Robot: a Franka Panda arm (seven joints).
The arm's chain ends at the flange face. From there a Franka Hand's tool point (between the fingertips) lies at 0.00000 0.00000 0.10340 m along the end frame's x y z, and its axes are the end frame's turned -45 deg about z.
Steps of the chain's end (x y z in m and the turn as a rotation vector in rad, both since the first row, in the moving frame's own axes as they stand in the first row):
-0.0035, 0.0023, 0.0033, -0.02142, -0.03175, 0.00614
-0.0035, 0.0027, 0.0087, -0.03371, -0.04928, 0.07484
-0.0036, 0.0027, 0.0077, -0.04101, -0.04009, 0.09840
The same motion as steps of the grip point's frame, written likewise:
-0.0080, -0.0016, 0.0032, 0.00730, -0.03760, 0.00614
-0.0104, -0.0019, 0.0085, 0.01101, -0.05868, 0.07484
-0.0104, -0.0009, 0.0075, -0.00065, -0.05735, 0.09840

